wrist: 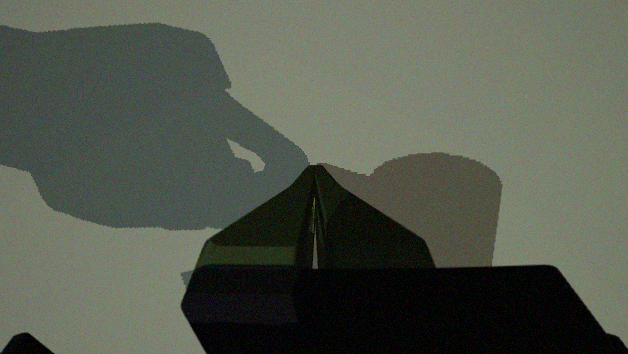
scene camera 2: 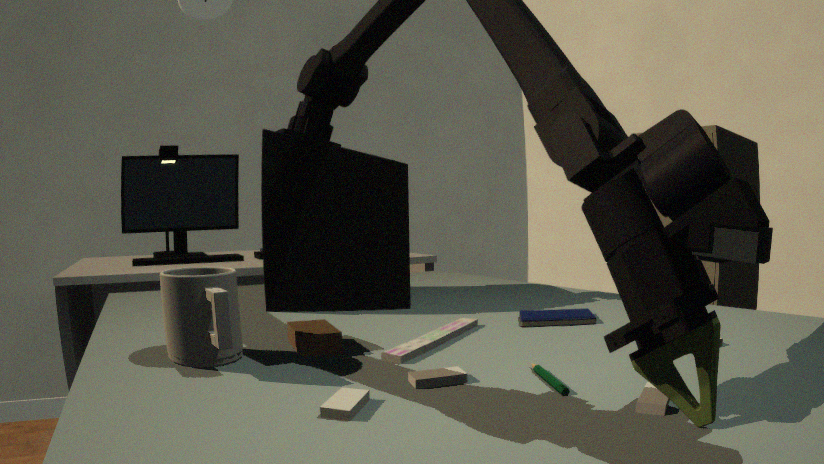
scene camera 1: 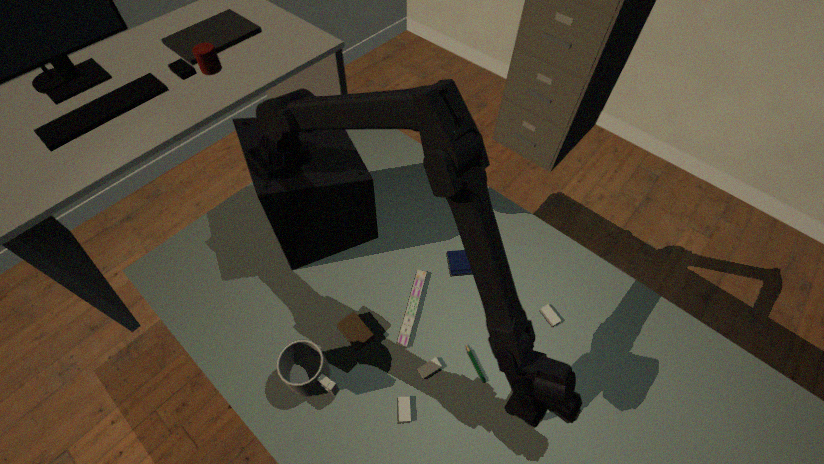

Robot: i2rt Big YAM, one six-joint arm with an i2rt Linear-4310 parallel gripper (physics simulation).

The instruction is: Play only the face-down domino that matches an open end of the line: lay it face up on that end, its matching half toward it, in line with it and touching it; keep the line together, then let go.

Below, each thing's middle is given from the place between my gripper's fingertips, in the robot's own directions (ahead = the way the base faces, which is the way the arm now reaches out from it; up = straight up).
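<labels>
My hand: 1 cm below the brown block point(scene camera 2: 314, 337), 16 cm to the left of it, 43 cm past it.
</labels>
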